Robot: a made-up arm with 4 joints. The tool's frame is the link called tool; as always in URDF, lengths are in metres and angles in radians. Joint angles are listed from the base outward. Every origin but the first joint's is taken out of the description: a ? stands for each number. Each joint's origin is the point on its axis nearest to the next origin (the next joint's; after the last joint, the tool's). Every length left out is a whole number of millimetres.
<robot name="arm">
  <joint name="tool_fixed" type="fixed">
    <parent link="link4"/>
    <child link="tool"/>
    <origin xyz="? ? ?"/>
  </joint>
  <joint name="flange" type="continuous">
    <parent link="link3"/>
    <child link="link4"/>
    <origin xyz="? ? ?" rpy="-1.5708 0 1.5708"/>
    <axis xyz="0 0 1"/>
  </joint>
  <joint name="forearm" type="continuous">
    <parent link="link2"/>
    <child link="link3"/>
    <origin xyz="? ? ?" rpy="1.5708 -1.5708 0"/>
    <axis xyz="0 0 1"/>
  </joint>
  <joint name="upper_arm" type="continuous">
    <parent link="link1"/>
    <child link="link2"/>
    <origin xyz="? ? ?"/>
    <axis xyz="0 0 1"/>
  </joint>
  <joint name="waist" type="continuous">
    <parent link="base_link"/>
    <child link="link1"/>
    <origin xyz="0 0 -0.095" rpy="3.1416 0 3.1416"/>
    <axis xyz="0 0 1"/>
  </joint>
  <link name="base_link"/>
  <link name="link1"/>
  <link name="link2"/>
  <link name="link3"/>
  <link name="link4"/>
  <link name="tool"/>
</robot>
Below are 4 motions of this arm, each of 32 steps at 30 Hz.
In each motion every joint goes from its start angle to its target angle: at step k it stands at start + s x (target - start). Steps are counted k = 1, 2, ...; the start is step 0. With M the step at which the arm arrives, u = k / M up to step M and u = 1 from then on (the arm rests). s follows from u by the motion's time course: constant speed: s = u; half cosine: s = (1 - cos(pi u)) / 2; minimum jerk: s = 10 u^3 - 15 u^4 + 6 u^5.
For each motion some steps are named. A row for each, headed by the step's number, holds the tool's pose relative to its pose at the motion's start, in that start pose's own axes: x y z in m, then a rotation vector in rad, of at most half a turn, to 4 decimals.
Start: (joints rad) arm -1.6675 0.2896 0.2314 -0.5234
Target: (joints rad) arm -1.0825 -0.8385 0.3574 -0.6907
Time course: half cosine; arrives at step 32
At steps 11, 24, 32:
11: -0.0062 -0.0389 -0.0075 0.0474 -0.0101 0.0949
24: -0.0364 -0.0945 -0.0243 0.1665 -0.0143 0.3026
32: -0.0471 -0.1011 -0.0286 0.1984 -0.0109 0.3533

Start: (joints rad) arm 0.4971 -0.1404 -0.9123 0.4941
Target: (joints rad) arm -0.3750 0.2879 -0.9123 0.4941
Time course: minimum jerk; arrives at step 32
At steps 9, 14, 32:
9: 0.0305 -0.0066 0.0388 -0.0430 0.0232 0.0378
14: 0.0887 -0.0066 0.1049 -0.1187 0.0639 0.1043
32: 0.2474 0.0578 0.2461 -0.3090 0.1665 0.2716

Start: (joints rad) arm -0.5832 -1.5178 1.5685 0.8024
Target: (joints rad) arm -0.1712 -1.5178 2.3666 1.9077
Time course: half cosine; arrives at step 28
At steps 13, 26, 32:
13: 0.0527 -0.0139 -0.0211 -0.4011 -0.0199 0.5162
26: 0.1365 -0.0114 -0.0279 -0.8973 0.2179 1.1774
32: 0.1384 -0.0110 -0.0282 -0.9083 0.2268 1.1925

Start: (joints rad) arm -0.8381 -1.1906 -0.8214 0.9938
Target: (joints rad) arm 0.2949 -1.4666 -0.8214 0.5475
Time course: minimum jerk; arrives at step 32
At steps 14, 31, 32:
14: 0.0230 0.1393 -0.0877 0.1489 -0.1908 -0.3947
31: 0.1740 0.3368 -0.1389 0.4638 -0.4504 -1.0145
32: 0.1741 0.3369 -0.1389 0.4640 -0.4505 -1.0148

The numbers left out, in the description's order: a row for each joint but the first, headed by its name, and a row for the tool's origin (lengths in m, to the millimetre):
tool: -0.102 -0.084 0
flange: -0.082 -0.244 0
forearm: -0.223 -0.111 0
upper_arm: -0.036 -0.285 0

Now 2 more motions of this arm.
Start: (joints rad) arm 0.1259 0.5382 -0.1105 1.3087
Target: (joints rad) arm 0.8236 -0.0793 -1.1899 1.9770
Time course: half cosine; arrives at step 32
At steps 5, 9, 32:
5: -0.0050 -0.0011 0.0104 0.0620 0.0146 0.0348
9: -0.0137 -0.0041 0.0290 0.1940 0.0364 0.1074
32: -0.0195 -0.0072 0.0461 1.0867 -0.1302 0.5344

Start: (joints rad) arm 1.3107 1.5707 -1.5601 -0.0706
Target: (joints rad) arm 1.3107 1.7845 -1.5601 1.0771
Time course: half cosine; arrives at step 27
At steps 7, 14, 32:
7: 0.0173 -0.0269 -0.0071 0.0336 -0.0007 0.1797
14: 0.0682 -0.0757 -0.0285 0.1118 -0.0265 0.6054
32: 0.1402 -0.1021 -0.0579 0.1979 -0.1089 1.1408

